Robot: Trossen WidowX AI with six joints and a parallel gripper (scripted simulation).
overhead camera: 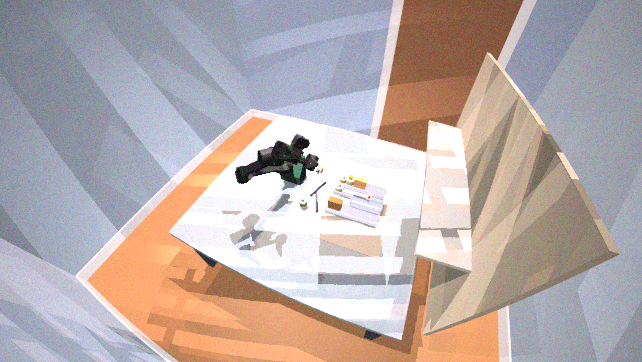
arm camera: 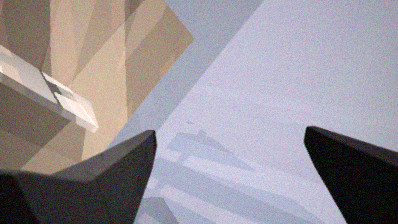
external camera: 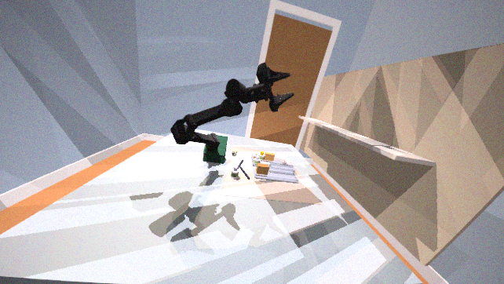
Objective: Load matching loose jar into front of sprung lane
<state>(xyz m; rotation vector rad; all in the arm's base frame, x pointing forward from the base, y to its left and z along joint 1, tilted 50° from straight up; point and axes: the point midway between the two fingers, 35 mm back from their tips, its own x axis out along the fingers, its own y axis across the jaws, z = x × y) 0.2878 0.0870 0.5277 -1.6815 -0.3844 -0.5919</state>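
Now: the grey-lidded jar 5 cm ahead of my gripper tip, 44 cm to the left of it and 50 cm below it. Also, from my gripper tip: lane rack: 19 cm ahead, 33 cm to the left, 52 cm below.
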